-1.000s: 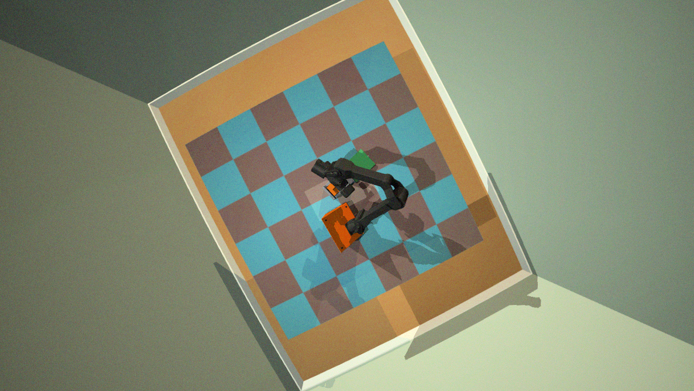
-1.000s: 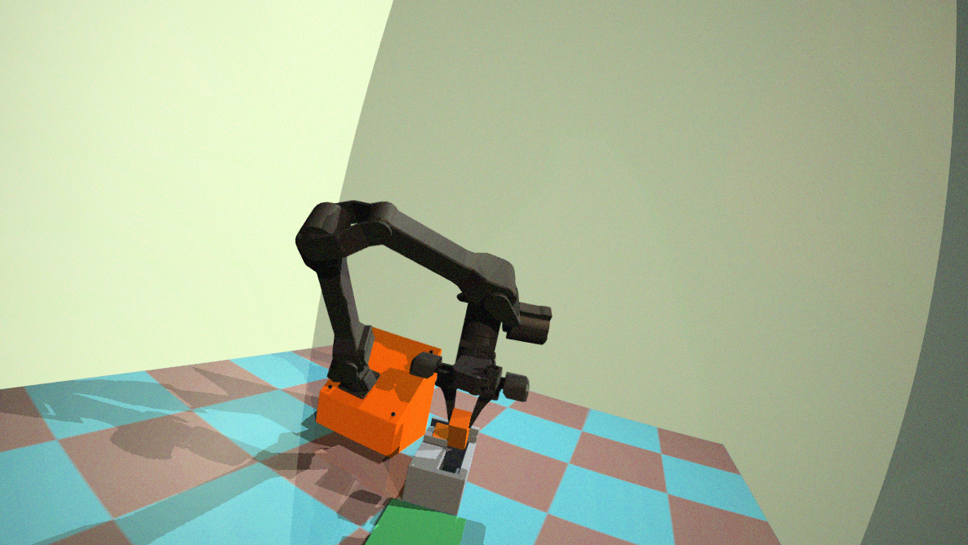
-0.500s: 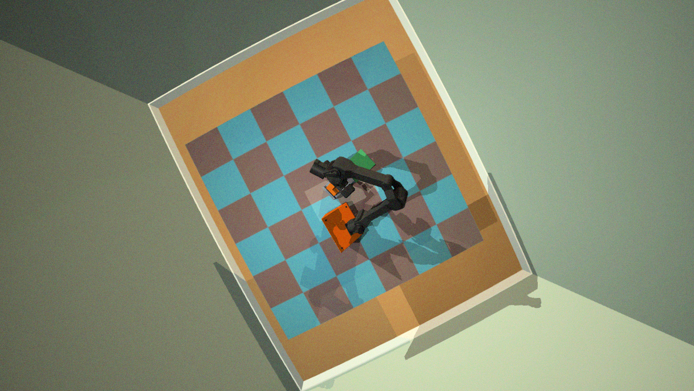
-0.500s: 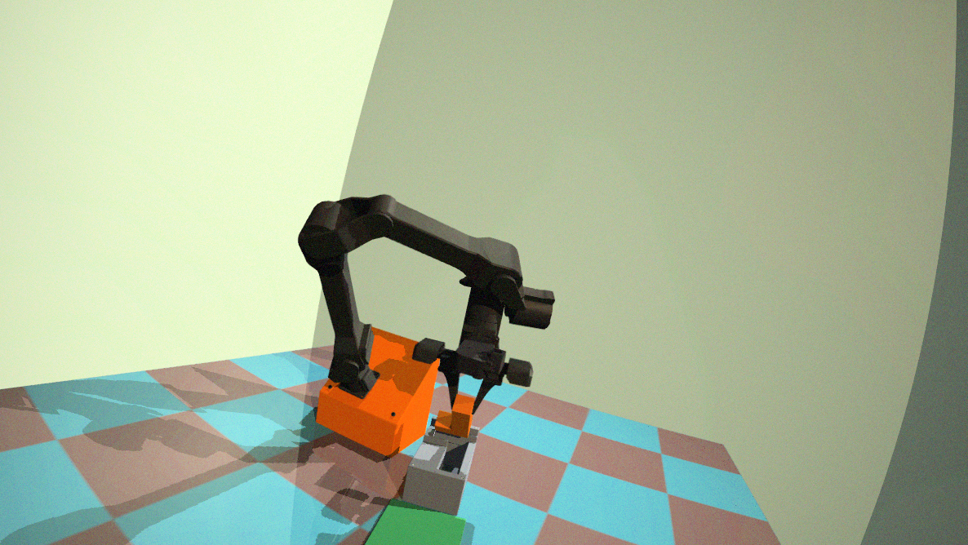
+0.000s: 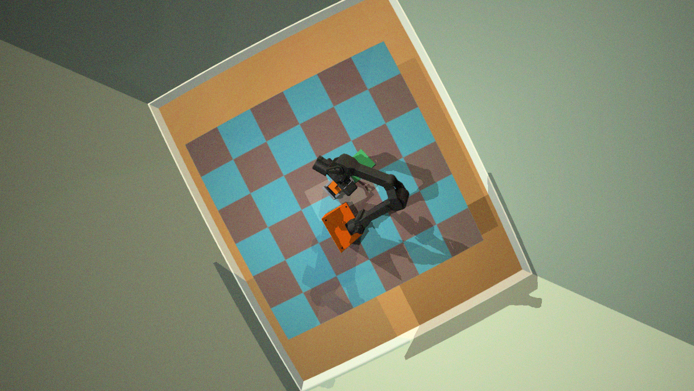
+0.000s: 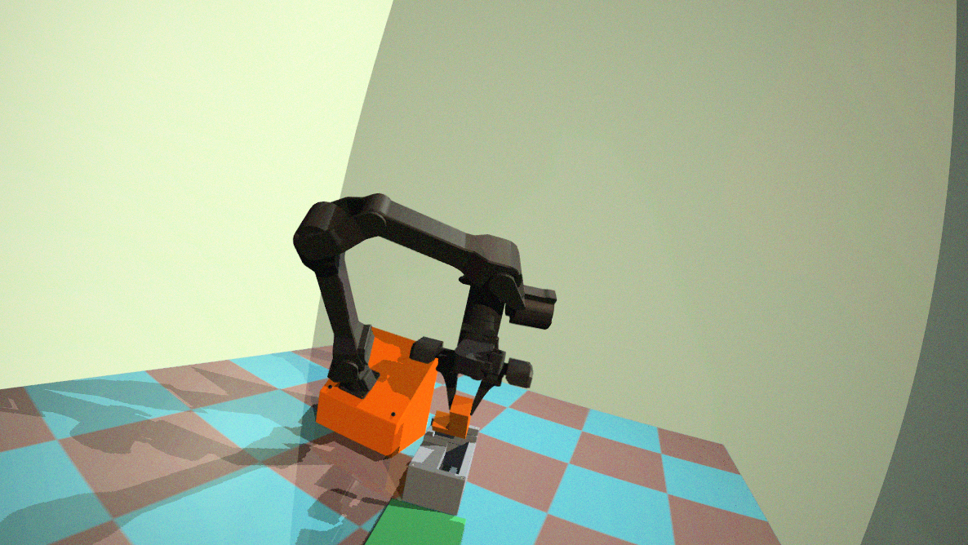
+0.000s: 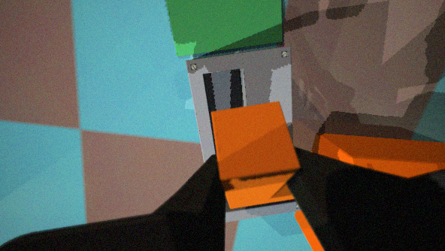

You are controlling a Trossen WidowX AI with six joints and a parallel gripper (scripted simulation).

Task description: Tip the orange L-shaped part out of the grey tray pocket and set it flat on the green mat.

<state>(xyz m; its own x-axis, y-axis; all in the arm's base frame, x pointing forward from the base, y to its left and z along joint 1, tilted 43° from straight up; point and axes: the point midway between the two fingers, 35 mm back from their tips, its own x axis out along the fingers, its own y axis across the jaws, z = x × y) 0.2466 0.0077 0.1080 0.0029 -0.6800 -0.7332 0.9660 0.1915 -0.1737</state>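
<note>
My gripper tip is now 170 mm above the green mat, 130 mm to the left of it and 20 mm short of it. From my gripper tip the other things lie so: orange L-shaped part (30 mm to the left, 30 mm below, 20 mm behind).
</note>
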